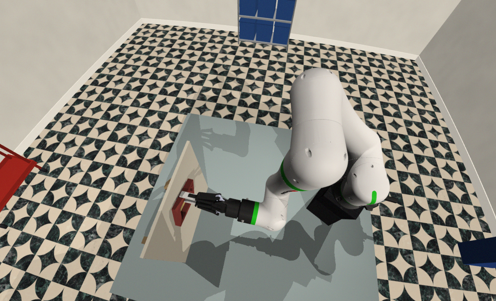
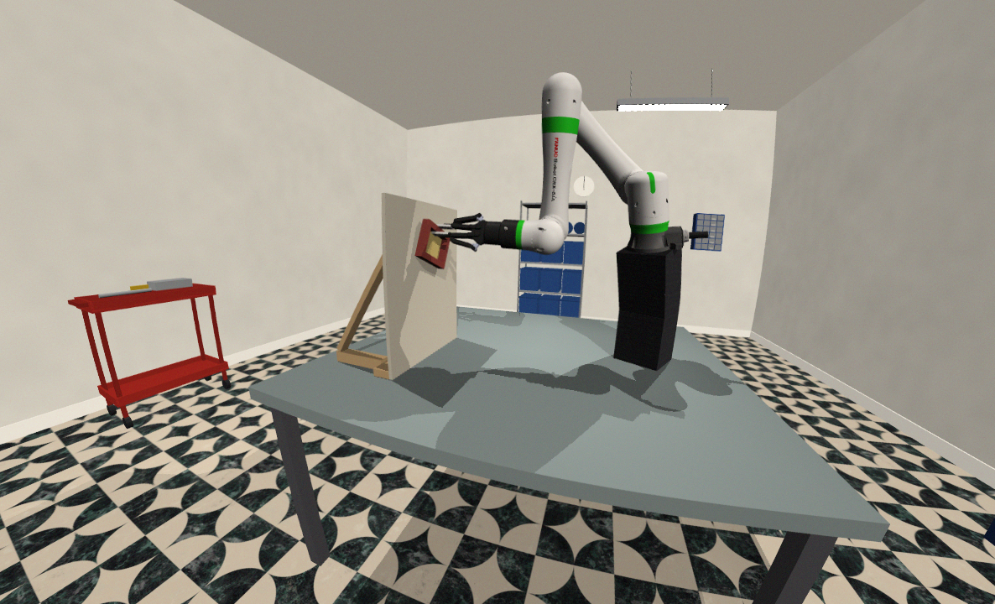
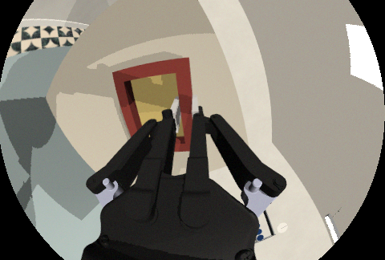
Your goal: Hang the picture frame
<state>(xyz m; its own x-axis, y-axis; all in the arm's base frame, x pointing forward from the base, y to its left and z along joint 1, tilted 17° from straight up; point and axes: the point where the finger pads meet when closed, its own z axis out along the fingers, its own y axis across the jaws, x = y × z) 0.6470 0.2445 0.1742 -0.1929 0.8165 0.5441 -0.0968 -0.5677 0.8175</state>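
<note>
Right now my hand is 30 mm short of the red picture frame, 20 mm to the right of it and 50 mm above it. Also, from my hand: beige board: 50 mm ahead, 30 mm to the left, 180 mm below.
</note>
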